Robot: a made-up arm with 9 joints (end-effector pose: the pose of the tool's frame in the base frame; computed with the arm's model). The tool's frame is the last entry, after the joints. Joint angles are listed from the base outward.
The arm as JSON. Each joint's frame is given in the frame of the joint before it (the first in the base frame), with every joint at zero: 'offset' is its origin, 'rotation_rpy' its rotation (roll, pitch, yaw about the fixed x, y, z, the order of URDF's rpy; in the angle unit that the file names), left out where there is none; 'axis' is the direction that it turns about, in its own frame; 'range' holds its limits. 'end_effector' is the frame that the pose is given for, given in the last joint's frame.
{
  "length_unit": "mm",
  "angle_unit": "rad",
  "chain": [
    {
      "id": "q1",
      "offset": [
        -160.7,
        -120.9,
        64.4
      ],
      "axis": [
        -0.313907,
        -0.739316,
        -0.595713
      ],
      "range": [
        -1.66,
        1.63
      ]
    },
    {
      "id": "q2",
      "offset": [
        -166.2,
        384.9,
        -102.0
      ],
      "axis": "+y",
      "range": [
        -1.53,
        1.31
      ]
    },
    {
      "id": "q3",
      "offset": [
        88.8,
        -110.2,
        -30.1
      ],
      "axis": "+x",
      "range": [
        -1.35,
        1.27
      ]
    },
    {
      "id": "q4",
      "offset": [
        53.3,
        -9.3,
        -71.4
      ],
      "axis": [
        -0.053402,
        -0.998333,
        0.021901
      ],
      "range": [
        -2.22,
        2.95
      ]
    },
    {
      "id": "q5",
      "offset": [
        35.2,
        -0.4,
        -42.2
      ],
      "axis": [
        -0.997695,
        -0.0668,
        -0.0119
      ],
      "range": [
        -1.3,
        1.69
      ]
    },
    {
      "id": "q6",
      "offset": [
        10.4,
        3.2,
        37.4
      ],
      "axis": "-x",
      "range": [
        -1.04,
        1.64
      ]
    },
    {
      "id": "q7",
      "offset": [
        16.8,
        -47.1,
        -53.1
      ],
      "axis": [
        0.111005,
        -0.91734,
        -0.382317
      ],
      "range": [
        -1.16,
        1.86
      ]
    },
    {
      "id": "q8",
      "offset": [
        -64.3,
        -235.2,
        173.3
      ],
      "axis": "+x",
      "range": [
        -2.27,
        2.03
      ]
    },
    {
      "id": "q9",
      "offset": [
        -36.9,
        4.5,
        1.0
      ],
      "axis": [
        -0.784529,
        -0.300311,
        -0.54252
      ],
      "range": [
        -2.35,
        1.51
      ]
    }
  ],
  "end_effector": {
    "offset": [
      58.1,
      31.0,
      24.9
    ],
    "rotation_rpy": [
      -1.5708,
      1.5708,
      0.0
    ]
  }
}
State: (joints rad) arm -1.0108 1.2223 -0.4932 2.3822 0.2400 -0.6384 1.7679 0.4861 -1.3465
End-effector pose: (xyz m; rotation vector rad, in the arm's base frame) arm -0.6537 0.0729 -0.1960 -0.3320 -2.0572 0.1970
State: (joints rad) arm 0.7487 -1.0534 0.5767 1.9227 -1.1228 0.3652 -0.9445 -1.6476 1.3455
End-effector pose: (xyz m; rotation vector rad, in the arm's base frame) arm -0.2788 -0.0794 0.0634 0.9750 -0.5702 -2.4570
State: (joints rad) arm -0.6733 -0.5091 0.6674 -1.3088 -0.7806 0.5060 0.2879 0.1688 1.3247
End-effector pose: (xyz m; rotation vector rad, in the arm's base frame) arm -0.2295 -0.0228 -0.1864 -1.0632 1.9136 1.9479
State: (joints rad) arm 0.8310 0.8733 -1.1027 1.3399 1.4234 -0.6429 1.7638 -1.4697 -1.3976
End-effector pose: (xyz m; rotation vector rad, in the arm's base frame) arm -0.0184 -0.1980 -0.0783 -2.7215 -0.1370 -0.9955
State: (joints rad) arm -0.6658 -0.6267 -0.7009 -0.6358 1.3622 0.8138 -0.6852 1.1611 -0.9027
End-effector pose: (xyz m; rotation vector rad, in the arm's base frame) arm -0.1203 0.4307 -0.0451 -1.0873 2.3179 1.0264
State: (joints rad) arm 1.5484 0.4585 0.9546 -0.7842 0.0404 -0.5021 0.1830 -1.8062 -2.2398
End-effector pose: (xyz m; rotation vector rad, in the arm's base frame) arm 0.2039 -0.2109 -0.2604 -0.3227 0.0044 2.1821
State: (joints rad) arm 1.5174 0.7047 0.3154 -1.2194 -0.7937 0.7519 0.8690 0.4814 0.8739
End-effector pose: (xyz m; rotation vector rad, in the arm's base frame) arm -0.0869 -0.2153 -0.1429 0.2063 1.4182 -0.0065
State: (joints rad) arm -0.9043 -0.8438 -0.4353 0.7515 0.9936 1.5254 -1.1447 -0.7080 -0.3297
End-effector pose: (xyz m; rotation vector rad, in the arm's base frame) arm -0.2668 0.3161 0.3473 0.0982 2.8740 -0.8316
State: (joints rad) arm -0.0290 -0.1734 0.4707 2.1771 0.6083 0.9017 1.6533 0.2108 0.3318
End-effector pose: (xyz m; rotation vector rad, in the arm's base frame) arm -0.1318 0.1173 -0.3713 -0.4720 -0.4769 -2.7692
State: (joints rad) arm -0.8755 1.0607 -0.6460 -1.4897 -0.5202 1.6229 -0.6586 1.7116 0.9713
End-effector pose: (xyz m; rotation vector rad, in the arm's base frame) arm -0.6521 -0.0808 -0.3017 0.4485 -0.9915 0.2748
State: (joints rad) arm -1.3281 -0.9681 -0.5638 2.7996 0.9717 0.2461 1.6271 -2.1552 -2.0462
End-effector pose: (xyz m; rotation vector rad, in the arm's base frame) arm -0.1249 -0.1354 0.1059 0.0709 -0.7398 -1.3197
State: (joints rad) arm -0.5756 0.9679 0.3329 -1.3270 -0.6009 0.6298 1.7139 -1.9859 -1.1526
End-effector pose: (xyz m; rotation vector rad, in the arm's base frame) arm -0.4997 -0.1262 0.1276 0.3034 -1.7962 -1.0996
